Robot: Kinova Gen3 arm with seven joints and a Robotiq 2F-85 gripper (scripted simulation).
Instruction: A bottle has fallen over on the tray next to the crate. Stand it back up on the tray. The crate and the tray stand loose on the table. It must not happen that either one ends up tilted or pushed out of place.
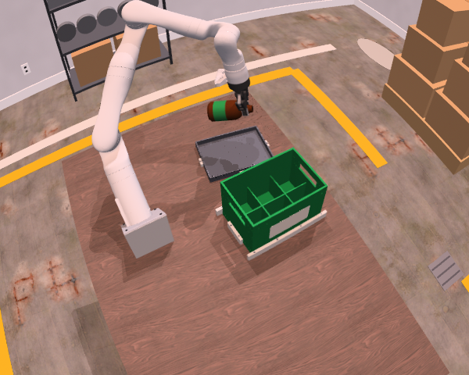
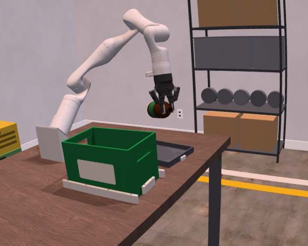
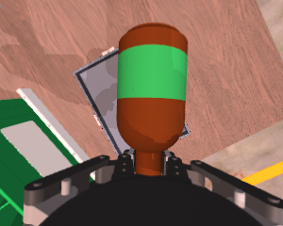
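Right now my hand is 40 mm past the bottle, 20 mm to the right of it and 10 mm above it. From my hand the other things lie so: green crate (320 mm to the right, 120 mm below, 50 mm behind); then dark grey tray (190 mm below, 50 mm behind, 20 mm to the right).
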